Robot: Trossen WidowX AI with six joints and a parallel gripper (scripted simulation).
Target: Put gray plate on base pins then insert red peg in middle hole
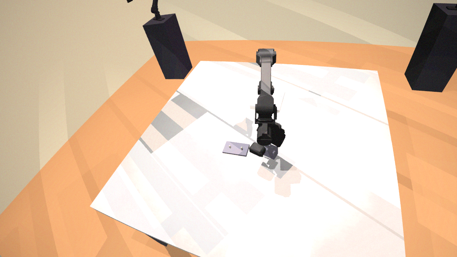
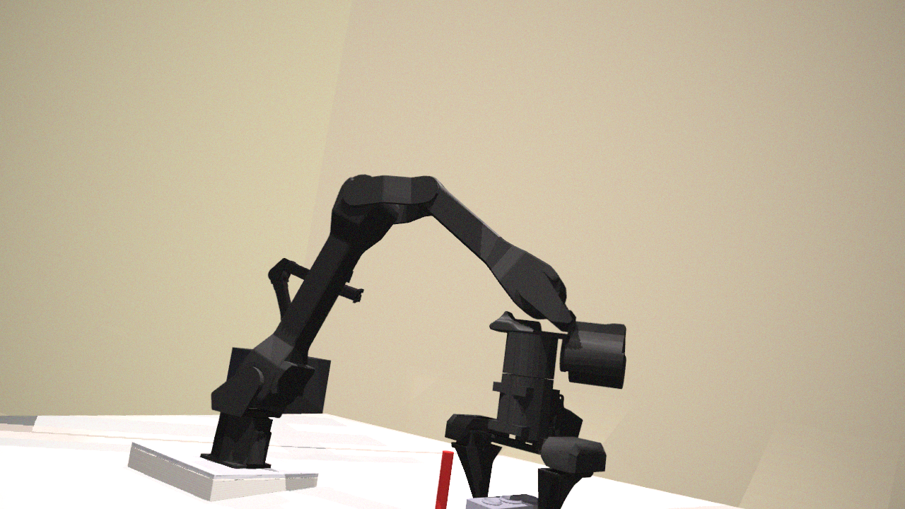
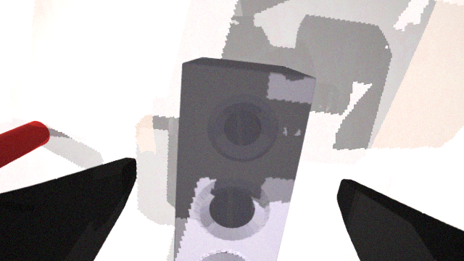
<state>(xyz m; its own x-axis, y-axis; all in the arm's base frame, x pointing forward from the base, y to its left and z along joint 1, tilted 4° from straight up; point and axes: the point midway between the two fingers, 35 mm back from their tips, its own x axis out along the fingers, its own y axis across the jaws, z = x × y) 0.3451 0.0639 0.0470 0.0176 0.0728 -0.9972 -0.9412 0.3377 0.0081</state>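
Right now my gripper tip is 1 cm below the gray plate. From my gripper tip the other things lie so: base: 15 cm to the right, 2 cm below; red peg: 10 cm behind, 4 cm to the left, 1 cm above.
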